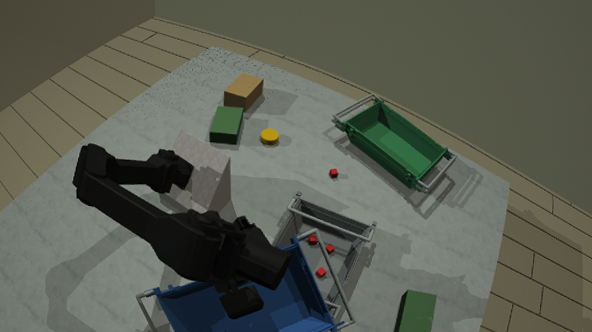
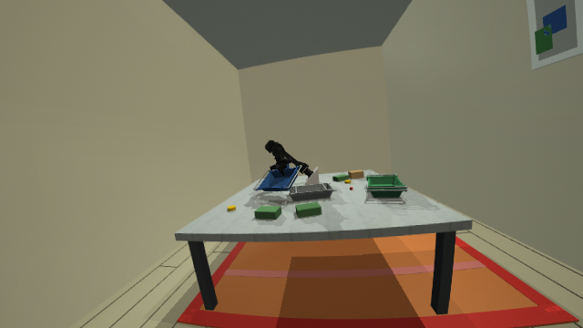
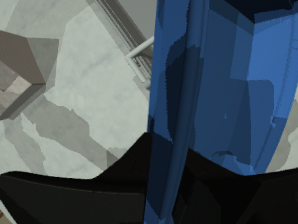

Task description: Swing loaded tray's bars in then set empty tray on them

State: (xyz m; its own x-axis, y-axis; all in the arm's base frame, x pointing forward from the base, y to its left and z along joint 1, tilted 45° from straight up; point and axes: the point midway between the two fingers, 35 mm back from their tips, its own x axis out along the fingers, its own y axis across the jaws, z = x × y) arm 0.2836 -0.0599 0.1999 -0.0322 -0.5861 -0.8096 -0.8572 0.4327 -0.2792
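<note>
My gripper tip is now 7 cm short of the blue tray and 4 cm to the left of it. Round my gripper tip: tan block (40 cm behind, 59 cm to the left, 11 cm below); red bit (7 cm ahead, 11 cm to the left, 13 cm below); red block (1 cm behind, 47 cm to the left, 14 cm below).
</note>
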